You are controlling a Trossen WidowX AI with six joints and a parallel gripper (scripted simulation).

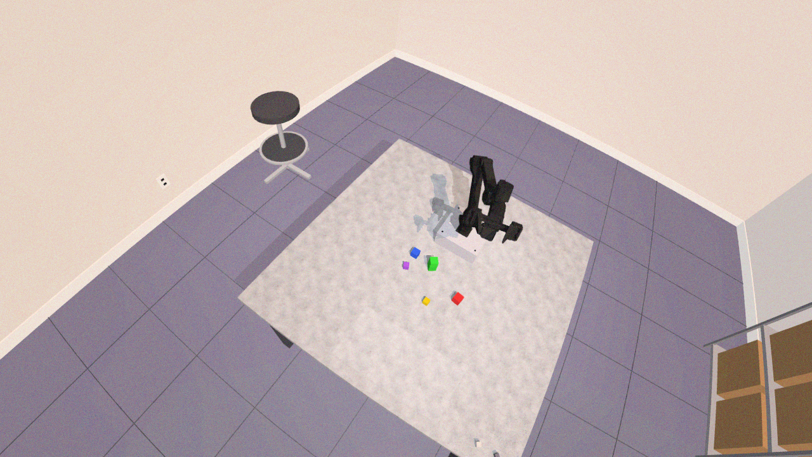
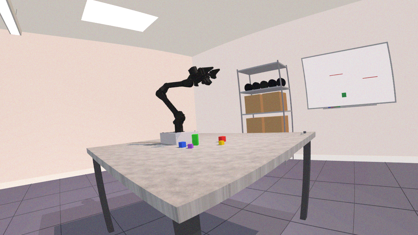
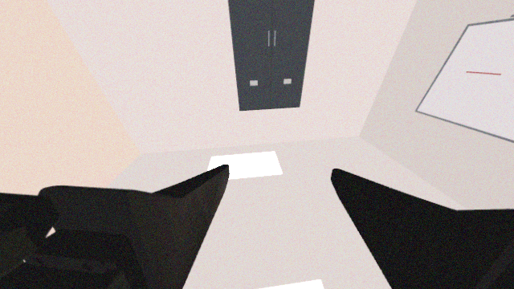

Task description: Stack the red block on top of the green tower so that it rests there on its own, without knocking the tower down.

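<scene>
My gripper tip is now 50 cm above the red block, 1 cm to the right of it and 1 cm past it. Also, from my gripper tip: yellow block 50 cm below, 10 cm to the right, 8 cm ahead; then purple block 50 cm below, 26 cm to the right, 2 cm behind; then blue block 50 cm below, 26 cm to the right, 10 cm behind.
</scene>
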